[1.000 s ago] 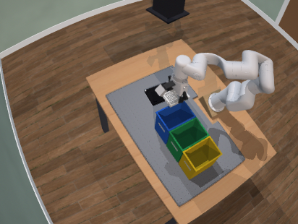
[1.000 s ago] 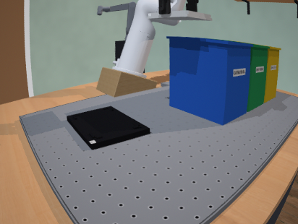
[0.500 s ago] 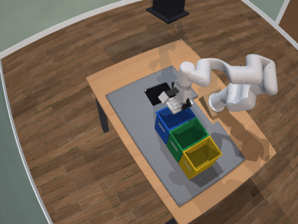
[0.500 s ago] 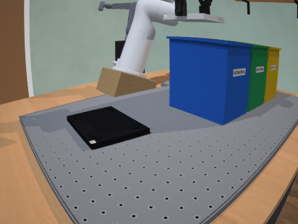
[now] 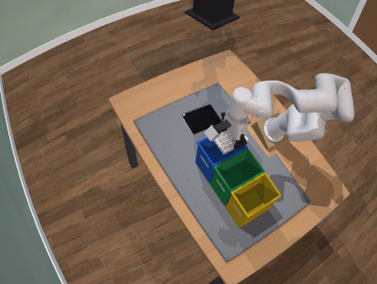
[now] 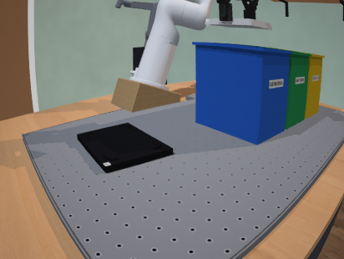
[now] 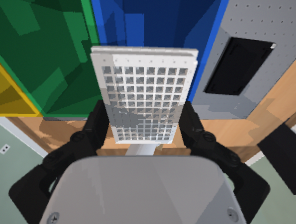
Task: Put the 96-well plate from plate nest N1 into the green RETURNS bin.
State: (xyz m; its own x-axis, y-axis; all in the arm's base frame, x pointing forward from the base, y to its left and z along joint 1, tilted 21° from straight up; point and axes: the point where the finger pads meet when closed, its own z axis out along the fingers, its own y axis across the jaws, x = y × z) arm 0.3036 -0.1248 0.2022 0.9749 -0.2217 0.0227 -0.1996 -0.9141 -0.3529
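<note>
Right now the green bin is 150 mm below my hand, 110 mm to the left of it and 50 mm ahead of it. Also, from my hand: white 96-well plate 10 mm below; blue bin 150 mm below, 20 mm to the right, 20 mm ahead; yellow bin 240 mm to the left, 150 mm below, 70 mm ahead.
</note>
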